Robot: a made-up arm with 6 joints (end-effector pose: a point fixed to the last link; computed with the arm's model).
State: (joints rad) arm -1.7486 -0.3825 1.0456 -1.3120 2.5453 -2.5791
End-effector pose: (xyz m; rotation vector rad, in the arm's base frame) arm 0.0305 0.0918 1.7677 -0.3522 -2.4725 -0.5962
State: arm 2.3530 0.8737 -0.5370 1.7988 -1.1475 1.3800
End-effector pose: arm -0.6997 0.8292 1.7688 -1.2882 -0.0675 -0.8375
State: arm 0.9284 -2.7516 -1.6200 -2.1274 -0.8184 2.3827
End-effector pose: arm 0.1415 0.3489 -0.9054 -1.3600 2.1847 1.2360
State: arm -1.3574 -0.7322 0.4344 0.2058 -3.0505 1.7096
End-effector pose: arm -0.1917 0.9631 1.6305 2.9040 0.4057 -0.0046
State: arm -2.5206 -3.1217 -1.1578 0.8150 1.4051 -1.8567
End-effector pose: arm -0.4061 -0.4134 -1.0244 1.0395 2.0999 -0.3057
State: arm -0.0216 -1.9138 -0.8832 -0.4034 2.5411 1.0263
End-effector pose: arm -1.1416 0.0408 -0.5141 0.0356 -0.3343 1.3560
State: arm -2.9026 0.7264 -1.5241 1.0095 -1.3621 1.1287
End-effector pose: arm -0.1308 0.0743 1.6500 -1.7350 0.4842 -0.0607
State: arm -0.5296 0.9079 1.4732 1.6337 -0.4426 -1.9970
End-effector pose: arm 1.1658 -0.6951 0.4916 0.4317 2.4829 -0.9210
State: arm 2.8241 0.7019 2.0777 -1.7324 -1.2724 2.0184
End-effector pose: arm -0.9140 0.1595 0.5033 1.8808 -0.3265 -0.1401
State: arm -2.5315 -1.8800 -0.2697 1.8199 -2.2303 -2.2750
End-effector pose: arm 1.1939 0.9484 -0.2891 -0.0696 -1.0743 -0.7386
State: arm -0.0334 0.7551 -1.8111 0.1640 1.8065 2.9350
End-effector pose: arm 0.2450 0.0642 1.5184 1.0552 0.3323 2.7259
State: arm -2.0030 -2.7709 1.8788 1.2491 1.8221 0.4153
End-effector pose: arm 0.4382 0.6842 -0.2105 0.3205 1.5394 -0.9984
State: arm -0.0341 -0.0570 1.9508 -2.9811 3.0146 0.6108
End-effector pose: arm 0.4247 0.0774 1.2343 1.4650 -0.3380 -2.3362
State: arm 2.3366 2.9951 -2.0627 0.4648 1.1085 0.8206
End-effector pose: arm -0.5670 0.5454 -0.3532 1.6064 -1.6160 -1.3927
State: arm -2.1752 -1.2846 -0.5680 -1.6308 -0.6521 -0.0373
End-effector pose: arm 1.0959 1.3889 0.3890 0.9261 1.6727 1.1446
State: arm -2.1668 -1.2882 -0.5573 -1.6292 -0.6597 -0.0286
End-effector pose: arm 1.0862 1.3996 0.3904 0.9340 1.6642 1.1578
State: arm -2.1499 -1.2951 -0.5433 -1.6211 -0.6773 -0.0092
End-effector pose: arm 1.0652 1.4191 0.3881 0.9576 1.6518 1.1776
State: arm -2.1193 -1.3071 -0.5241 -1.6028 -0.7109 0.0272
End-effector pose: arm 1.0253 1.4520 0.3798 1.0057 1.6330 1.2077
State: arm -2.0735 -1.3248 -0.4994 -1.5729 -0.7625 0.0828
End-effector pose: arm 0.9629 1.4978 0.3647 1.0820 1.6065 1.2470
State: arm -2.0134 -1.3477 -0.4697 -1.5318 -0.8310 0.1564
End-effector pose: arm 0.8769 1.5526 0.3430 1.1849 1.5720 1.2916
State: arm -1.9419 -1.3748 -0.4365 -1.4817 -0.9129 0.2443
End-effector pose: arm 0.7695 1.6098 0.3153 1.3083 1.5300 1.3346
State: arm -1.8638 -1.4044 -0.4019 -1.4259 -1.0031 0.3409
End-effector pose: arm 0.6467 1.6620 0.2834 1.4427 1.4814 1.3689
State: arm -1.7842 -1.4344 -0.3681 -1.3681 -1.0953 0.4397
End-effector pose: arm 0.5168 1.7039 0.2496 1.5771 1.4285 1.3902
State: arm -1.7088 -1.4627 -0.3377 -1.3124 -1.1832 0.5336
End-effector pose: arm 0.3903 1.7324 0.2162 1.6998 1.3747 1.3970
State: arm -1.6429 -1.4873 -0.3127 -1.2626 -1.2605 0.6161
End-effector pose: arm 0.2778 1.7481 0.1860 1.8020 1.3246 1.3923
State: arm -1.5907 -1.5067 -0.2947 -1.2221 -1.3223 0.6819
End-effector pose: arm 0.1878 1.7540 0.1609 1.8783 1.2828 1.3808
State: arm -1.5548 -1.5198 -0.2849 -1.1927 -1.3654 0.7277
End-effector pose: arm 0.1257 1.7543 0.1421 1.9280 1.2533 1.3671
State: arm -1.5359 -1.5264 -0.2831 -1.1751 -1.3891 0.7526
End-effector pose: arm 0.0929 1.7525 0.1303 1.9533 1.2374 1.3544
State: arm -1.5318 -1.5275 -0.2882 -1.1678 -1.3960 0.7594
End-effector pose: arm 0.0857 1.7504 0.1243 1.9592 1.2340 1.3437
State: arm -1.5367 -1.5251 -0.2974 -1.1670 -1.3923 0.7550
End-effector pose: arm 0.0939 1.7485 0.1221 1.9536 1.2386 1.3348
